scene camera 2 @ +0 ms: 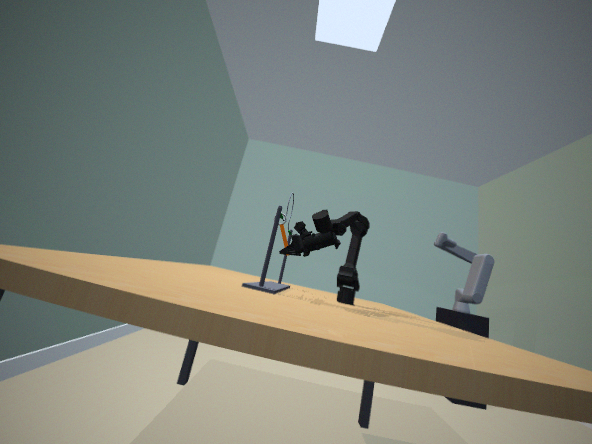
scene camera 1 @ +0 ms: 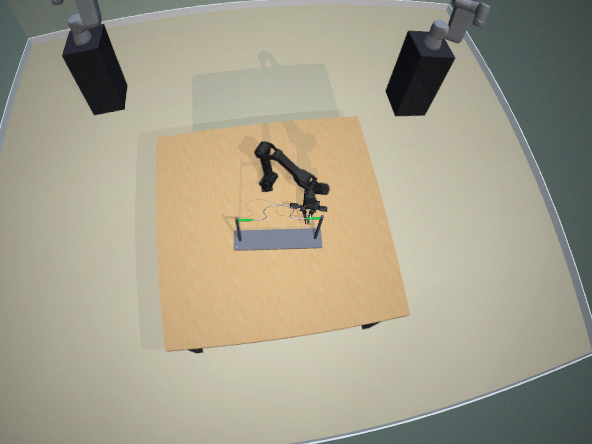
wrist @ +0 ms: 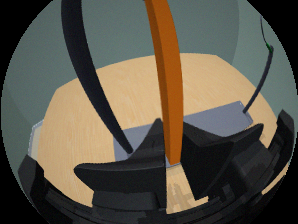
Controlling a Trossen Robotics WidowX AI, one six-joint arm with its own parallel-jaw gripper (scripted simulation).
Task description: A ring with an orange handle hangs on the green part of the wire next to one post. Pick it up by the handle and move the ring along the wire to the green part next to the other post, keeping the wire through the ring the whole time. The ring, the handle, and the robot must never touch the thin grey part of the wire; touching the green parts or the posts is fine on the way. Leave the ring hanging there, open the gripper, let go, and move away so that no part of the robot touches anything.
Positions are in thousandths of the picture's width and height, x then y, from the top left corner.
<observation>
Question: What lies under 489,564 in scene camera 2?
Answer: My gripper.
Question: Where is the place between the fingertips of my gripper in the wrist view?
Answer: At 549,542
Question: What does my gripper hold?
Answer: A ring.
</observation>
